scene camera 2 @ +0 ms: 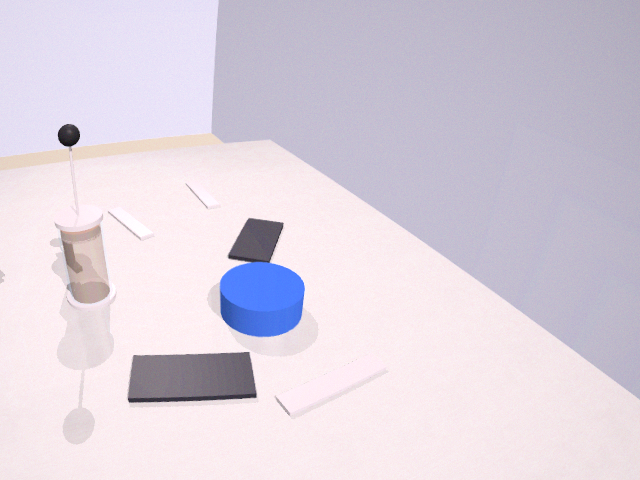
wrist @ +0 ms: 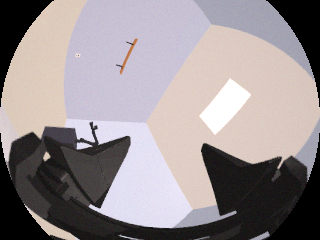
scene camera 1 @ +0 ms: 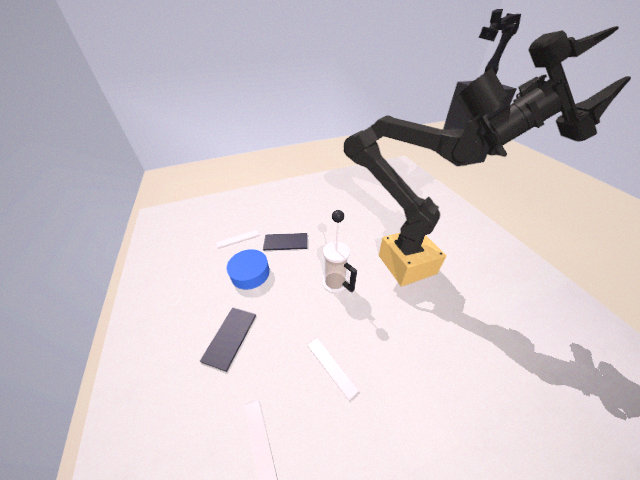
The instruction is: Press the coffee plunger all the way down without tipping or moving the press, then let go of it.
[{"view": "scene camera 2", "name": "coffee press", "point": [79, 227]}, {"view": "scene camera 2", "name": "blue round disc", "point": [260, 299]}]
